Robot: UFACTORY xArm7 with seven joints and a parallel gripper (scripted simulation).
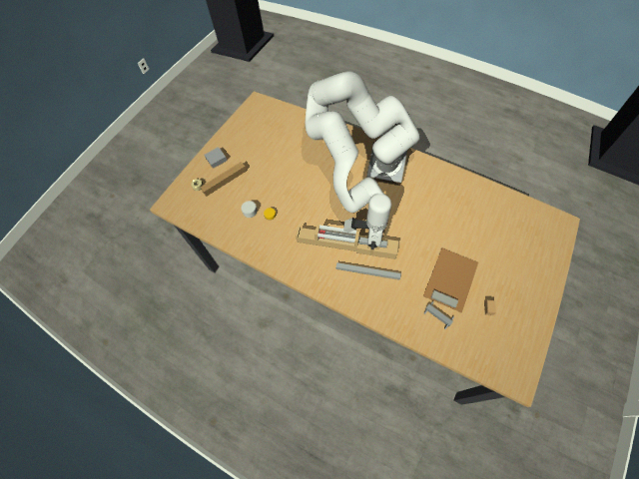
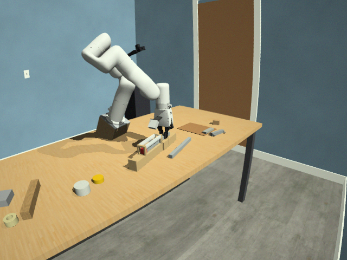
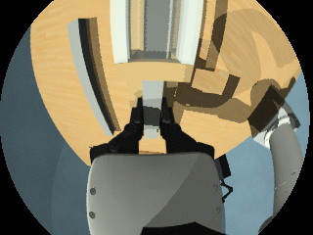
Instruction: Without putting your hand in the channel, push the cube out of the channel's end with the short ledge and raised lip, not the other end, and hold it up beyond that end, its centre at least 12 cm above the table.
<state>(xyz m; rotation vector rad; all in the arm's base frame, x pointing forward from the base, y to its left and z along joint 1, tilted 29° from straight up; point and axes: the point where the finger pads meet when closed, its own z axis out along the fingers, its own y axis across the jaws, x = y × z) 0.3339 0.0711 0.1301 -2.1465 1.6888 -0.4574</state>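
Right now my hand is 20 cm to the left of the red cube, 5 cm short of it and 1 cm above it. Round my hand: long grey bar (10 cm ahead, 6 cm below, 3 cm to the left); yellow disc (46 cm to the right, 6 cm below, 4 cm ahead); small wooden block (51 cm to the left, 5 cm below, 5 cm ahead).
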